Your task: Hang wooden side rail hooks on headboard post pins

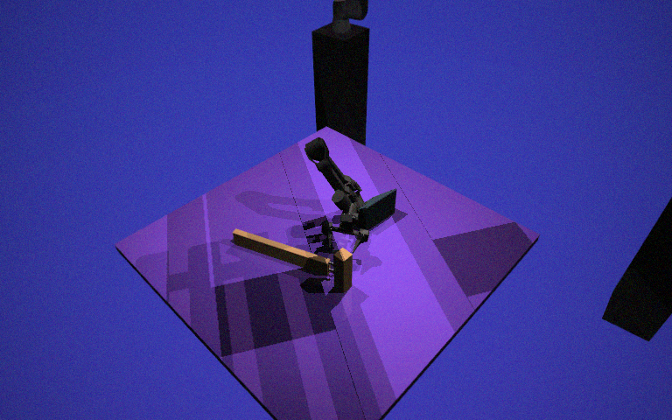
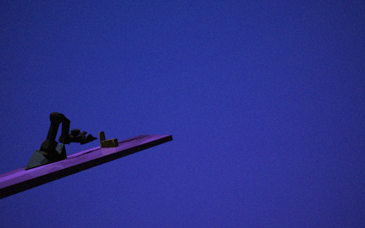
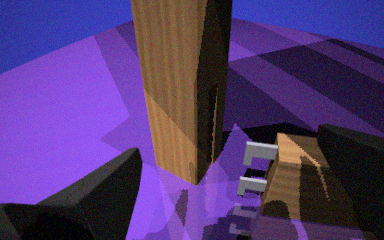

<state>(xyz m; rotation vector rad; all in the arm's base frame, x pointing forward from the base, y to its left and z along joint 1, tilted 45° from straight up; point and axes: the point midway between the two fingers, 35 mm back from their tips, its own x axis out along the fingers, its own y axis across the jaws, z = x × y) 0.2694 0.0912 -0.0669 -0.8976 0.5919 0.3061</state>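
My gripper tip is 7 cm short of the wooden headboard post, 6 cm to the right of it and 3 cm above it.
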